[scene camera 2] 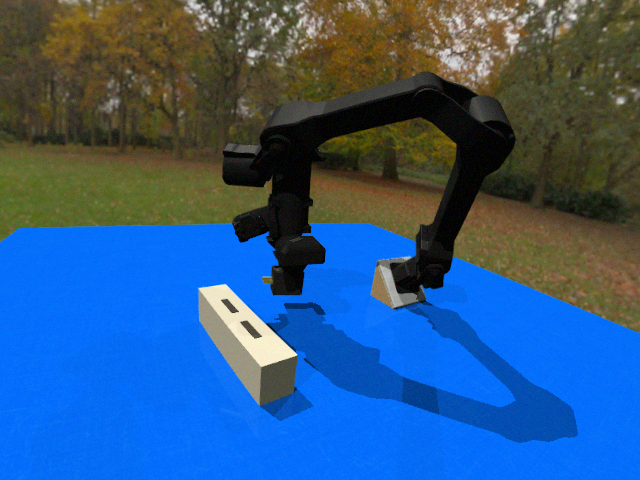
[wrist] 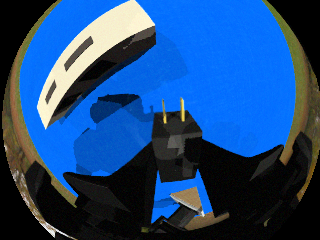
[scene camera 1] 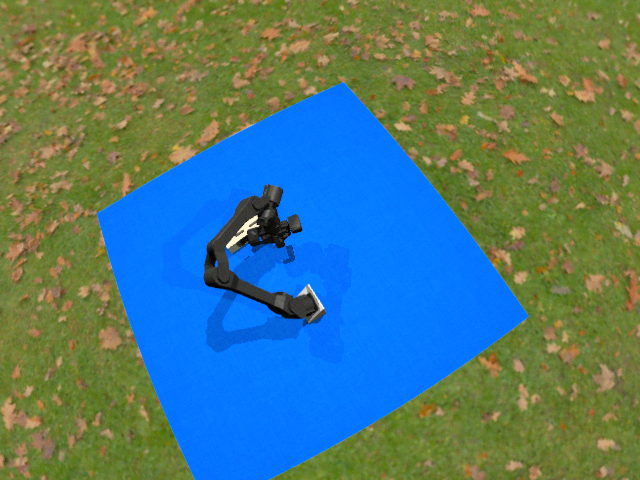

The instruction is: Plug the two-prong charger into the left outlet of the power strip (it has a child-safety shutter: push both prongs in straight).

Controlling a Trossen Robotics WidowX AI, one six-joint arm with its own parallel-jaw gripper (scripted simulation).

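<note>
Black two-prong charger carried by my gripper. Gripper visible too in scene camera 1 and the wrist view.
</note>
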